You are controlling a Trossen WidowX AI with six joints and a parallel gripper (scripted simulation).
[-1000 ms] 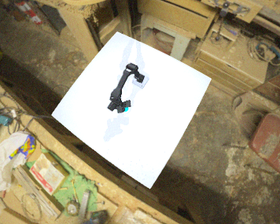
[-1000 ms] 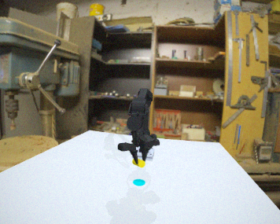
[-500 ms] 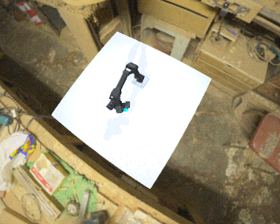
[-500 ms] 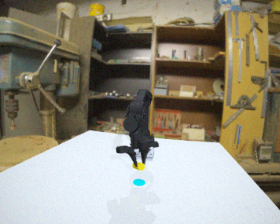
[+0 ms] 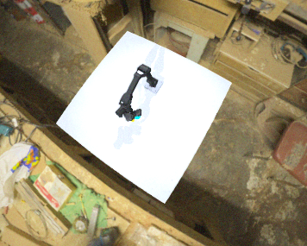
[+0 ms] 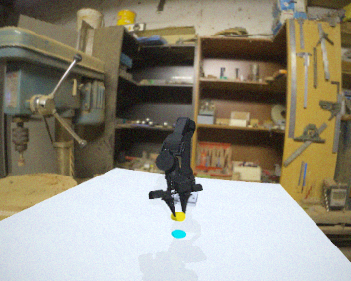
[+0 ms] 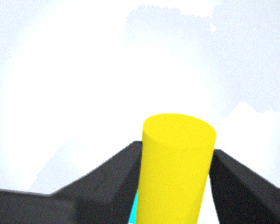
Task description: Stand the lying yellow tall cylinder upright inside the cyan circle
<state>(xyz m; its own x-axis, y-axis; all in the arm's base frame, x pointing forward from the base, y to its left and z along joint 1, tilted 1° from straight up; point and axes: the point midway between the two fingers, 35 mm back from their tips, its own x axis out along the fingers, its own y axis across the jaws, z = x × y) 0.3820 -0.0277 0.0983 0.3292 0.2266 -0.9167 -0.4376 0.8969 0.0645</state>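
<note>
The cyan circle lies 60 mm behind my gripper tip and 110 mm below it. From my gripper tip the other things lie so: yellow tall cylinder: 20 mm behind, 10 mm to the right, 10 mm below.
</note>
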